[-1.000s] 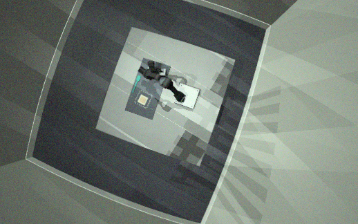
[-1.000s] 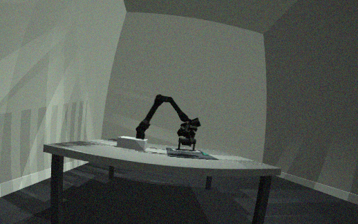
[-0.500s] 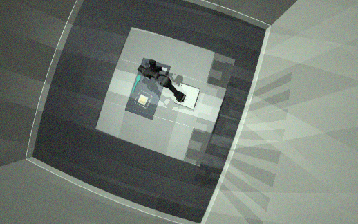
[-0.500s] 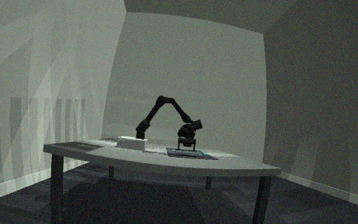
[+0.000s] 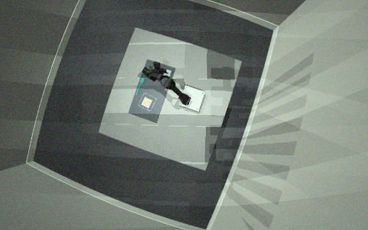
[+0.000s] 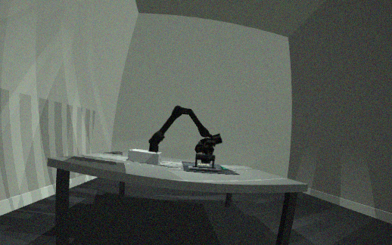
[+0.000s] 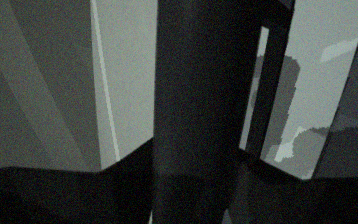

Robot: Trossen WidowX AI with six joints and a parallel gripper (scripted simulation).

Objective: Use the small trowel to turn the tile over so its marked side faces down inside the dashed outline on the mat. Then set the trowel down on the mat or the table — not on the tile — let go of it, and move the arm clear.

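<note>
The trowel is 20 mm to the left of my gripper tip and 10 mm below it. The rest, counted from my gripper tip: tile: 60 mm ahead, 390 mm to the left, 60 mm below; then teal elongated object: 180 mm ahead, 220 mm to the left, 60 mm below.
</note>
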